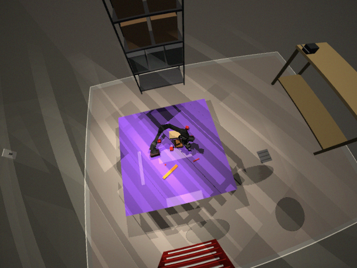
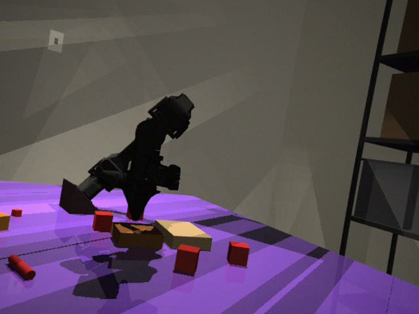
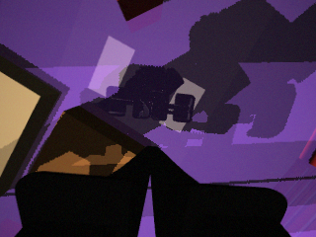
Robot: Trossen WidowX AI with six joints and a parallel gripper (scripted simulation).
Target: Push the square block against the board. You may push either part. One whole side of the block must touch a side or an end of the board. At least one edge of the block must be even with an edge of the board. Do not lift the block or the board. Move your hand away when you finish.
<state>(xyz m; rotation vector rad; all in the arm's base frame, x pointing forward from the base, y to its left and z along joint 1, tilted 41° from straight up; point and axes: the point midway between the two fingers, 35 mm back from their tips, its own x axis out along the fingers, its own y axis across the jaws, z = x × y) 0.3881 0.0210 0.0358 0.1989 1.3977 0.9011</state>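
Now: the square block 80 mm behind my gripper tip, 50 mm below it and 40 mm to the left of it. Also, from my gripper tip: long orange bar 300 mm to the right, 220 mm behind, 50 mm below; tan board 160 mm to the left, 90 mm behind, 50 mm below.
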